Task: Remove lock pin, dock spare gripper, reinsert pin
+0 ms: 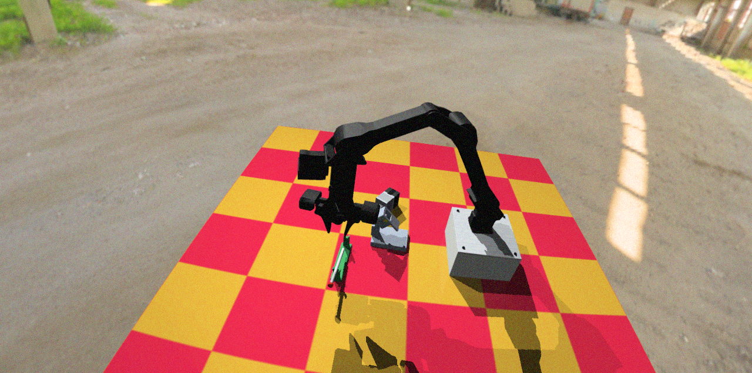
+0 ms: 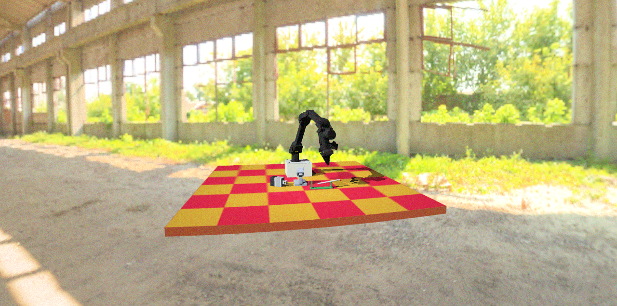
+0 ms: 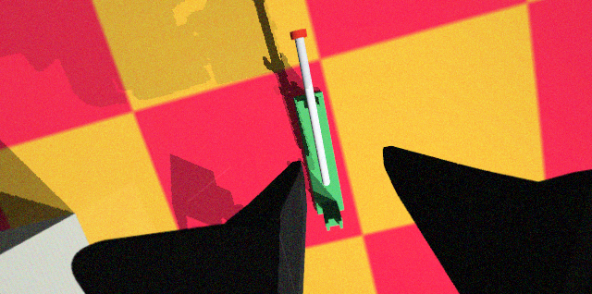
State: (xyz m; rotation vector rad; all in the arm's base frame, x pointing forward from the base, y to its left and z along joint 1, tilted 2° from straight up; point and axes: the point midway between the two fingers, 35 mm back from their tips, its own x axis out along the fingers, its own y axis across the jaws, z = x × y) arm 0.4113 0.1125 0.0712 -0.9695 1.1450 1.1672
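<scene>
My gripper tip is 13 cm above the green cradle, 4 cm to the left of it and 1 cm past it. Round my gripper tip: spare gripper (28 cm to the right, 13 cm behind, 12 cm below); grey mount (14 cm to the right, 13 cm behind, 9 cm below).
</scene>
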